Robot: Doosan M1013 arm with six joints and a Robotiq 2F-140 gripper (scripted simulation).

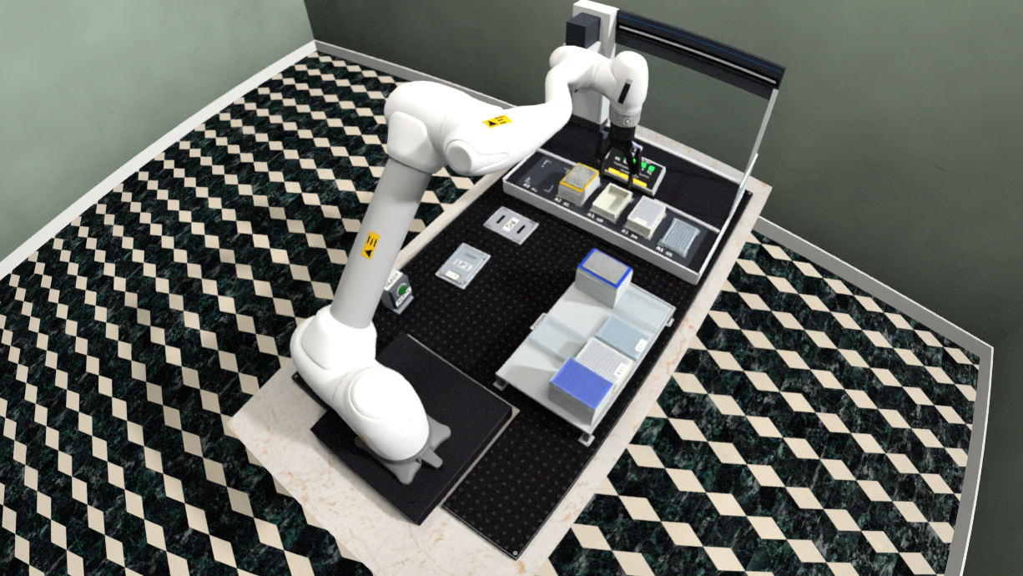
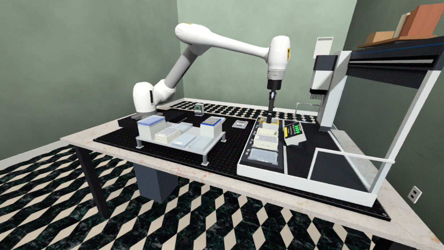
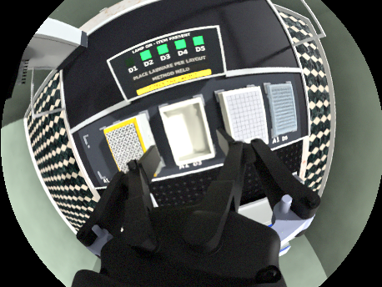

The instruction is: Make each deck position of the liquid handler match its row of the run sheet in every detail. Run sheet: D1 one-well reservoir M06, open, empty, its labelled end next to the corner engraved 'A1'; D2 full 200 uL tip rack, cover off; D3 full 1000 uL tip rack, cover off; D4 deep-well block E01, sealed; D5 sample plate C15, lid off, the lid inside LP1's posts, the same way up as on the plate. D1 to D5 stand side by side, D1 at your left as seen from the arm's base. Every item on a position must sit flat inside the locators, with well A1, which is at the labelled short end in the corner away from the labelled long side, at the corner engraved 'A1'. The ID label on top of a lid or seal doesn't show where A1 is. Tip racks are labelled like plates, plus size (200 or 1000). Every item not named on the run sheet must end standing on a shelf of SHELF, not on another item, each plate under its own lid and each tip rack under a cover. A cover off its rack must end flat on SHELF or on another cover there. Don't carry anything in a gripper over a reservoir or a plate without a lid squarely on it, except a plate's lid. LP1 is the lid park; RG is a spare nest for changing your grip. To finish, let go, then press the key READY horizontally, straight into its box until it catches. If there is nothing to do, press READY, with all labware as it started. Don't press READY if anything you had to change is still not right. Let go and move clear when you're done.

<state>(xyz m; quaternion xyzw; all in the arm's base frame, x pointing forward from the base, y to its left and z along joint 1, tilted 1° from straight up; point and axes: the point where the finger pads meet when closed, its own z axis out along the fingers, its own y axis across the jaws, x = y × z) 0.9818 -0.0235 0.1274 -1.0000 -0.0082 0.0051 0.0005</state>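
Right now the white one-well reservoir is 12 cm below my hand. Also, from my hand: yellow-rimmed tip rack: 12 cm to the left, 9 cm below, 1 cm behind; clear plate: 25 cm to the right, 12 cm below; blue-rimmed tip rack: 33 cm behind, 14 cm to the right, 5 cm below.
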